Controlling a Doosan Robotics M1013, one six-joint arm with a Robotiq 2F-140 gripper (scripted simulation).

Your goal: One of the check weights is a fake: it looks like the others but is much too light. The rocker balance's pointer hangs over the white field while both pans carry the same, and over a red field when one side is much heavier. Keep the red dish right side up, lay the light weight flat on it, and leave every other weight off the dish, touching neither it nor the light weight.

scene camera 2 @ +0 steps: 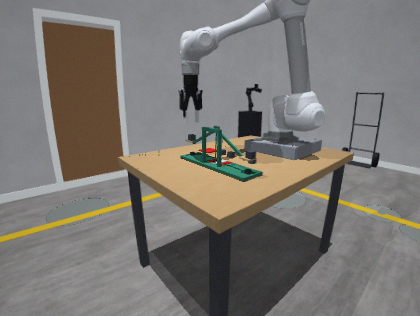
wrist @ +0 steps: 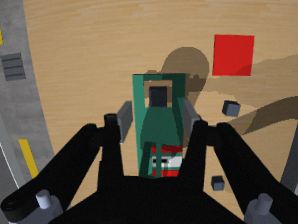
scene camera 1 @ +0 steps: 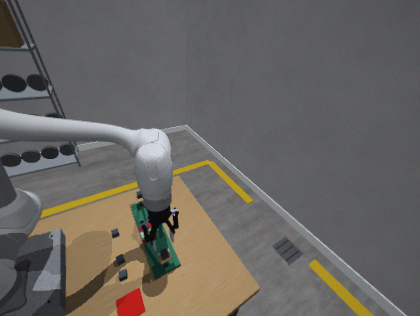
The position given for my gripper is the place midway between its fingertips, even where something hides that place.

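I can see my gripper (scene camera 1: 163, 243), (wrist: 157, 110). There is a green rocker balance (scene camera 2: 240, 172), (wrist: 160, 131), (scene camera 1: 140, 212) in the scene too, and with it a red dish (wrist: 233, 54).
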